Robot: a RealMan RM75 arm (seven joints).
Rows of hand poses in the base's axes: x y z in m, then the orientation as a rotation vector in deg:
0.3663 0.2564 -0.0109 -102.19 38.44 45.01
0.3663 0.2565 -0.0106 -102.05 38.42 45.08
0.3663 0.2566 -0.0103 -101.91 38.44 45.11
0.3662 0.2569 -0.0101 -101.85 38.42 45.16
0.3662 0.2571 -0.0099 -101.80 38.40 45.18
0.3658 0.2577 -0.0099 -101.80 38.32 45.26
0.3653 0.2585 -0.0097 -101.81 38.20 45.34
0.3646 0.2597 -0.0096 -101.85 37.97 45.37
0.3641 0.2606 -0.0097 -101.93 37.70 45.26
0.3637 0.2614 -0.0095 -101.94 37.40 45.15
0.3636 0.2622 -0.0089 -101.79 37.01 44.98
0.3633 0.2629 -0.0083 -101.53 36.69 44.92
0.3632 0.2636 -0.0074 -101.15 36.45 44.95
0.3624 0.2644 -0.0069 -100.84 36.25 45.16
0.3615 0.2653 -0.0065 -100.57 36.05 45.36
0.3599 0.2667 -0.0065 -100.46 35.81 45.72
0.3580 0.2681 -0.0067 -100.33 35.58 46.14
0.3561 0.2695 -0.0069 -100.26 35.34 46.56
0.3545 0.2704 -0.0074 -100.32 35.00 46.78
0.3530 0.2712 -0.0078 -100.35 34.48 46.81
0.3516 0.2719 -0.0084 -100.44 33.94 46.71
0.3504 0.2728 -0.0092 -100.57 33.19 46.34
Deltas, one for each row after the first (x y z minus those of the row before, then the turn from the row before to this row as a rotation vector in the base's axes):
0.0000 0.0001 0.0003 0.13 0.05 -0.01
0.0000 0.0001 0.0003 0.11 0.05 -0.05
-0.0001 0.0003 0.0002 0.06 0.03 0.01
0.0000 0.0002 0.0002 0.05 0.01 0.00
-0.0004 0.0006 0.0000 0.04 0.02 0.08
-0.0005 0.0008 0.0002 0.05 0.00 0.11
-0.0007 0.0012 0.0001 0.07 -0.10 0.16
-0.0005 0.0009 -0.0001 0.04 -0.22 0.12
-0.0004 0.0008 0.0002 0.12 -0.22 0.11
-0.0001 0.0008 0.0006 0.29 -0.29 0.06
-0.0003 0.0007 0.0006 0.36 -0.17 0.04
-0.0001 0.0007 0.0009 0.43 -0.05 -0.01
-0.0008 0.0008 0.0005 0.36 0.08 0.09
-0.0009 0.0009 0.0004 0.32 0.07 0.10
-0.0016 0.0014 0.0000 0.21 0.14 0.28
-0.0019 0.0014 -0.0002 0.22 0.19 0.30
-0.0019 0.0014 -0.0002 0.17 0.18 0.33
-0.0016 0.0009 -0.0005 0.10 -0.03 0.33
-0.0015 0.0008 -0.0004 0.20 -0.24 0.31
-0.0014 0.0007 -0.0006 0.15 -0.35 0.28
-0.0012 0.0009 -0.0008 0.20 -0.64 0.27

